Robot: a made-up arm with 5 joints. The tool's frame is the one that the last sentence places.
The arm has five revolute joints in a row. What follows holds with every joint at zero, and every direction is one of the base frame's.
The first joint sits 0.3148 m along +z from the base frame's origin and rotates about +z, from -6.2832 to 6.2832 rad.
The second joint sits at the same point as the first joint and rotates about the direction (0, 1, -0.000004), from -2.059 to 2.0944 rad.
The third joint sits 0.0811 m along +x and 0.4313 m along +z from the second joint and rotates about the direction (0, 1, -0.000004), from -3.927 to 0.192 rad.
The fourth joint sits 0.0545 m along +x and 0.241 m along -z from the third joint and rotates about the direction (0, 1, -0.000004), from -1.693 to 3.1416 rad.
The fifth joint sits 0.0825 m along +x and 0.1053 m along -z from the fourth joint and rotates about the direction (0, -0.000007, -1), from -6.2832 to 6.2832 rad.
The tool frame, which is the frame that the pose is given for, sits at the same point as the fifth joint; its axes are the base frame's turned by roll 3.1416, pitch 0 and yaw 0 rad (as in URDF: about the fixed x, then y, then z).
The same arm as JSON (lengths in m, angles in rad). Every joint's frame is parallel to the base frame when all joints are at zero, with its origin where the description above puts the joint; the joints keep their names.
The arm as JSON. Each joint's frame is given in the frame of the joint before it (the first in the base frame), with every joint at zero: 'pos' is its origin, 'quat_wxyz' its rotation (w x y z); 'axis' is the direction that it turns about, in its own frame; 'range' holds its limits. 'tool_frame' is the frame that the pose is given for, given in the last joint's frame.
{
  "length_unit": "m",
  "angle_unit": "rad",
  "joints": [
    {
      "joint": "joint 1",
      "pos": [
        0.0,
        0.0,
        0.3148
      ],
      "quat_wxyz": [
        1.0,
        0.0,
        0.0,
        0.0
      ],
      "axis": [
        0.0,
        0.0,
        1.0
      ],
      "range": [
        -6.2832,
        6.2832
      ]
    },
    {
      "joint": "joint 2",
      "pos": [
        0.0,
        0.0,
        0.0
      ],
      "quat_wxyz": [
        1.0,
        0.0,
        0.0,
        0.0
      ],
      "axis": [
        0.0,
        1.0,
        0.0
      ],
      "range": [
        -2.059,
        2.0944
      ]
    },
    {
      "joint": "joint 3",
      "pos": [
        0.0811,
        0.0,
        0.4313
      ],
      "quat_wxyz": [
        1.0,
        0.0,
        0.0,
        0.0
      ],
      "axis": [
        0.0,
        1.0,
        0.0
      ],
      "range": [
        -3.927,
        0.192
      ]
    },
    {
      "joint": "joint 4",
      "pos": [
        0.0545,
        0.0,
        -0.241
      ],
      "quat_wxyz": [
        1.0,
        0.0,
        0.0,
        0.0
      ],
      "axis": [
        0.0,
        1.0,
        0.0
      ],
      "range": [
        -1.693,
        3.1416
      ]
    },
    {
      "joint": "joint 5",
      "pos": [
        0.0825,
        0.0,
        -0.1053
      ],
      "quat_wxyz": [
        1.0,
        0.0,
        0.0,
        0.0
      ],
      "axis": [
        0.0,
        0.0,
        -1.0
      ],
      "range": [
        -6.2832,
        6.2832
      ]
    }
  ],
  "tool_frame": {
    "pos": [
      0.0,
      0.0,
      0.0
    ],
    "quat_wxyz": [
      0.000004,
      -1.0,
      0.0,
      0.0
    ]
  }
}

